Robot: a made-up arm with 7 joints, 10 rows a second.
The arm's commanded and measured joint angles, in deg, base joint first. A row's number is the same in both.
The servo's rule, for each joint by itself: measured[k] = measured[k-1] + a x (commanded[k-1-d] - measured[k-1]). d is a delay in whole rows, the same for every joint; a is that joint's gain. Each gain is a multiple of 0.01, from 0.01 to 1. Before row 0 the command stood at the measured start. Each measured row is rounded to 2 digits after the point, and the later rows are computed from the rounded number. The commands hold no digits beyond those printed.
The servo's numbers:
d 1
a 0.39 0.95 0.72 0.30 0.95 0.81 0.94
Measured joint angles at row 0:
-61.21, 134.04, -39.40, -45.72, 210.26, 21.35, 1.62
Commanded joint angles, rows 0 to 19:
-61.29, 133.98, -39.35, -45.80, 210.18, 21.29, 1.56
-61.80, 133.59, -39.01, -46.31, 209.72, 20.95, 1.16
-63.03, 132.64, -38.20, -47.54, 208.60, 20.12, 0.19
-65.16, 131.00, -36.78, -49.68, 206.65, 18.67, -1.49
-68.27, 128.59, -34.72, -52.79, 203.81, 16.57, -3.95
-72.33, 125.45, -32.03, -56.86, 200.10, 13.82, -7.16
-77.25, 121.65, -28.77, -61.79, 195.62, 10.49, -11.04
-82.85, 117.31, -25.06, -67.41, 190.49, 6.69, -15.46
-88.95, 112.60, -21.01, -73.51, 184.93, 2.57, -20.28
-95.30, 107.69, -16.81, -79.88, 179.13, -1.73, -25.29
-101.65, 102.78, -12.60, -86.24, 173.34, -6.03, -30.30
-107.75, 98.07, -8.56, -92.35, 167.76, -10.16, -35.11
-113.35, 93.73, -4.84, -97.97, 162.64, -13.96, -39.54
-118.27, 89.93, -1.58, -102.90, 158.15, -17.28, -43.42
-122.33, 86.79, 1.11, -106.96, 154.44, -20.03, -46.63
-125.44, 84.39, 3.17, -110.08, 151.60, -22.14, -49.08
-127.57, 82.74, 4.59, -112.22, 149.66, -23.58, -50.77
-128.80, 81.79, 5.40, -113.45, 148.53, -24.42, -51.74
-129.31, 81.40, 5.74, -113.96, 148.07, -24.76, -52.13
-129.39, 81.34, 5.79, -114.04, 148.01, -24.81, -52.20
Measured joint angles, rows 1 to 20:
-61.21, 134.04, -39.40, -45.72, 210.26, 21.35, 1.62
-61.24, 133.98, -39.36, -45.74, 210.18, 21.30, 1.56
-61.46, 133.61, -39.11, -45.91, 209.74, 21.02, 1.18
-62.07, 132.69, -38.45, -46.40, 208.66, 20.29, 0.25
-63.28, 131.08, -37.25, -47.38, 206.75, 18.98, -1.39
-65.23, 128.71, -35.43, -49.00, 203.96, 17.03, -3.80
-68.00, 125.61, -32.98, -51.36, 200.29, 14.43, -6.96
-71.61, 121.85, -29.95, -54.49, 195.85, 11.24, -10.80
-75.99, 117.54, -26.43, -58.37, 190.76, 7.55, -15.18
-81.04, 112.85, -22.53, -62.91, 185.22, 3.52, -19.97
-86.60, 107.95, -18.41, -68.00, 179.43, -0.73, -24.97
-92.47, 103.04, -14.23, -73.47, 173.64, -5.02, -29.98
-98.43, 98.32, -10.15, -79.13, 168.05, -9.18, -34.80
-104.25, 93.96, -6.33, -84.78, 162.91, -13.05, -39.26
-109.72, 90.13, -2.91, -90.22, 158.39, -16.48, -43.17
-114.64, 86.96, -0.02, -95.24, 154.64, -19.36, -46.42
-118.85, 84.52, 2.28, -99.69, 151.75, -21.61, -48.92
-122.25, 82.83, 3.94, -103.45, 149.76, -23.21, -50.66
-124.80, 81.84, 4.99, -106.45, 148.59, -24.19, -51.68
-126.56, 81.42, 5.53, -108.70, 148.10, -24.65, -52.10

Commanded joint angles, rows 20 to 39:
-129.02, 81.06, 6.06, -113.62, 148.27, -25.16, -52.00
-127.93, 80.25, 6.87, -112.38, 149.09, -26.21, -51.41
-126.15, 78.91, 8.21, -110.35, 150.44, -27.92, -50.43
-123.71, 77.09, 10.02, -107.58, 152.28, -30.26, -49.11
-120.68, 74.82, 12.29, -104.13, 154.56, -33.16, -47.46
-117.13, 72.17, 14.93, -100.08, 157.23, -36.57, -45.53
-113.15, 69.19, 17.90, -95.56, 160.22, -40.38, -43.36
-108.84, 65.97, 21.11, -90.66, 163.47, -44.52, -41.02
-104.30, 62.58, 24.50, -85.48, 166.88, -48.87, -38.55
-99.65, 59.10, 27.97, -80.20, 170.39, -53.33, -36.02
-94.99, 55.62, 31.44, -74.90, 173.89, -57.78, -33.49
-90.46, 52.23, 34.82, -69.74, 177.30, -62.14, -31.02
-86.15, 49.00, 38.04, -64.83, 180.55, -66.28, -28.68
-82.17, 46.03, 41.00, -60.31, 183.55, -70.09, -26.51
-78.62, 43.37, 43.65, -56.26, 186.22, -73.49, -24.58
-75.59, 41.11, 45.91, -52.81, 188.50, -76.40, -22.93
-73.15, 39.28, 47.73, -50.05, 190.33, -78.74, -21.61
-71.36, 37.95, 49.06, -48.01, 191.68, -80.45, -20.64
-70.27, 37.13, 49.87, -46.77, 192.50, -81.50, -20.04
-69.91, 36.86, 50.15, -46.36, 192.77, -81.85, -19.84
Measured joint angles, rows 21 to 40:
-127.66, 81.34, 5.72, -110.30, 148.01, -24.78, -52.19
-128.19, 81.07, 5.96, -111.30, 148.26, -25.09, -52.01
-128.09, 80.29, 6.62, -111.62, 149.05, -26.00, -51.45
-127.33, 78.98, 7.76, -111.24, 150.37, -27.56, -50.49
-125.92, 77.18, 9.39, -110.14, 152.18, -29.75, -49.19
-123.88, 74.94, 11.48, -108.34, 154.44, -32.51, -47.56
-121.25, 72.31, 13.96, -105.86, 157.09, -35.80, -45.65
-118.09, 69.35, 16.80, -102.77, 160.06, -39.51, -43.50
-114.48, 66.14, 19.90, -99.14, 163.30, -43.57, -41.17
-110.51, 62.76, 23.21, -95.04, 166.70, -47.86, -38.71
-106.27, 59.28, 26.64, -90.59, 170.21, -52.29, -36.18
-101.87, 55.80, 30.10, -85.88, 173.71, -56.74, -33.65
-97.42, 52.41, 33.50, -81.04, 177.12, -61.11, -31.18
-93.02, 49.17, 36.77, -76.18, 180.38, -65.30, -28.83
-88.79, 46.19, 39.82, -71.42, 183.39, -69.18, -26.65
-84.82, 43.51, 42.58, -66.87, 186.08, -72.67, -24.70
-81.22, 41.23, 44.98, -62.65, 188.38, -75.69, -23.04
-78.07, 39.38, 46.96, -58.87, 190.23, -78.16, -21.70
-75.45, 38.02, 48.47, -55.61, 191.61, -80.01, -20.70
-73.43, 37.17, 49.48, -52.96, 192.46, -81.22, -20.08

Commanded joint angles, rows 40 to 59:
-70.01, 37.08, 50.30, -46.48, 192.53, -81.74, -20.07
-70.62, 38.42, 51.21, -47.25, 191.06, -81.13, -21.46
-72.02, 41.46, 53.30, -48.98, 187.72, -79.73, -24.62
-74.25, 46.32, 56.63, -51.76, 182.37, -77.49, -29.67
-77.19, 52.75, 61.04, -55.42, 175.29, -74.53, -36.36
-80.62, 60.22, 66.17, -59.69, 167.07, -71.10, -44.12
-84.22, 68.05, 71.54, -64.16, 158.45, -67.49, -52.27
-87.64, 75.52, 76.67, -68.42, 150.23, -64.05, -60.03
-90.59, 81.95, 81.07, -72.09, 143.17, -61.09, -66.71
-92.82, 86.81, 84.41, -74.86, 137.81, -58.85, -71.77
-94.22, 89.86, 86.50, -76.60, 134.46, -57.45, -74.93
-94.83, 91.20, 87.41, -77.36, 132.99, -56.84, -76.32
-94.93, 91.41, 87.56, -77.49, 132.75, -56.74, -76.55
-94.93, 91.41, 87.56, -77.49, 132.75, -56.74, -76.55
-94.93, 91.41, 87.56, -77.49, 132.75, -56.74, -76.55
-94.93, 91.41, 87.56, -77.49, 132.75, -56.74, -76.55
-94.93, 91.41, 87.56, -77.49, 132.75, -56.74, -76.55
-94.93, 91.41, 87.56, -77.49, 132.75, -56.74, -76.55
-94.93, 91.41, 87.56, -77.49, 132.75, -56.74, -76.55
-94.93, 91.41, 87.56, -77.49, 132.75, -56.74, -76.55
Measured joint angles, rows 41 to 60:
-72.06, 36.88, 49.96, -50.98, 192.75, -81.73, -19.85
-71.26, 37.07, 50.20, -49.63, 192.54, -81.74, -20.06
-71.01, 38.35, 50.93, -48.92, 191.13, -81.25, -21.38
-71.40, 41.30, 52.64, -48.94, 187.89, -80.02, -24.43
-72.51, 46.07, 55.51, -49.79, 182.65, -77.97, -29.36
-74.34, 52.42, 59.49, -51.48, 175.66, -75.18, -35.94
-76.79, 59.83, 64.30, -53.94, 167.50, -71.88, -43.63
-79.69, 67.64, 69.51, -57.01, 158.90, -68.32, -51.75
-82.79, 75.13, 74.67, -60.43, 150.66, -64.86, -59.53
-85.83, 81.61, 79.28, -63.93, 143.54, -61.81, -66.28
-88.56, 86.55, 82.97, -67.21, 138.10, -59.41, -71.44
-90.77, 89.69, 85.51, -70.03, 134.64, -57.82, -74.72
-92.35, 91.12, 86.88, -72.23, 133.07, -57.03, -76.22
-93.36, 91.40, 87.37, -73.81, 132.77, -56.80, -76.53
-93.97, 91.41, 87.51, -74.91, 132.75, -56.75, -76.55
-94.34, 91.41, 87.55, -75.68, 132.75, -56.74, -76.55
-94.57, 91.41, 87.56, -76.22, 132.75, -56.74, -76.55
-94.71, 91.41, 87.56, -76.60, 132.75, -56.74, -76.55
-94.80, 91.41, 87.56, -76.87, 132.75, -56.74, -76.55
-94.85, 91.41, 87.56, -77.06, 132.75, -56.74, -76.55

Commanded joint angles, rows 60 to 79:
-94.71, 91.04, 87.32, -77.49, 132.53, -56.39, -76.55
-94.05, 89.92, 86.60, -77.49, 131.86, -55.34, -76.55
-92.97, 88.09, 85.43, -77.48, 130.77, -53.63, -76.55
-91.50, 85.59, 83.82, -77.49, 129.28, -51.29, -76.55
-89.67, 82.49, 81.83, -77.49, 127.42, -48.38, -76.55
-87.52, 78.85, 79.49, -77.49, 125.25, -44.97, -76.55
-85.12, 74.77, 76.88, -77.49, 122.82, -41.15, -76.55
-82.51, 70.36, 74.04, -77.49, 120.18, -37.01, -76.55
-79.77, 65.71, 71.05, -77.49, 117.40, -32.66, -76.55
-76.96, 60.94, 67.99, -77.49, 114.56, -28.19, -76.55
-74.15, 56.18, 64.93, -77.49, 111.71, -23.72, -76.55
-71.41, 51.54, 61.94, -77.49, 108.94, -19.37, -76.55
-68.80, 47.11, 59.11, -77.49, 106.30, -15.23, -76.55
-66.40, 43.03, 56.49, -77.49, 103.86, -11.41, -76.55
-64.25, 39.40, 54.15, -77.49, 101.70, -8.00, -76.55
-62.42, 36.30, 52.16, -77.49, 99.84, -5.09, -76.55
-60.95, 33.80, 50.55, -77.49, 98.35, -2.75, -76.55
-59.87, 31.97, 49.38, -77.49, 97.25, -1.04, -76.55
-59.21, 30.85, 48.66, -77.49, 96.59, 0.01, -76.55
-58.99, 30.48, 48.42, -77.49, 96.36, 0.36, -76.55
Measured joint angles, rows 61 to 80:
-94.88, 91.41, 87.56, -77.19, 132.75, -56.74, -76.55
-94.81, 91.06, 87.39, -77.28, 132.54, -56.46, -76.55
-94.51, 89.98, 86.82, -77.34, 131.89, -55.55, -76.55
-93.91, 88.18, 85.82, -77.38, 130.83, -53.99, -76.55
-92.97, 85.72, 84.38, -77.41, 129.36, -51.80, -76.55
-91.68, 82.65, 82.54, -77.43, 127.52, -49.03, -76.55
-90.06, 79.04, 80.34, -77.45, 125.36, -45.74, -76.55
-88.13, 74.98, 77.85, -77.46, 122.95, -42.02, -76.55
-85.94, 70.59, 75.11, -77.47, 120.32, -37.96, -76.55
-83.53, 65.95, 72.19, -77.48, 117.55, -33.67, -76.55
-80.97, 61.19, 69.17, -77.48, 114.71, -29.23, -76.55
-78.31, 56.43, 66.12, -77.48, 111.86, -24.77, -76.55
-75.62, 51.78, 63.11, -77.48, 109.09, -20.40, -76.55
-72.96, 47.34, 60.23, -77.48, 106.44, -16.21, -76.55
-70.40, 43.25, 57.54, -77.48, 103.99, -12.32, -76.55
-68.00, 39.59, 55.10, -77.48, 101.81, -8.82, -76.55
-65.82, 36.46, 52.98, -77.48, 99.94, -5.80, -76.55
-63.92, 33.93, 51.23, -77.48, 98.43, -3.33, -76.55
-62.34, 32.07, 49.90, -77.48, 97.31, -1.48, -76.55
-61.12, 30.91, 49.01, -77.48, 96.63, -0.27, -76.55

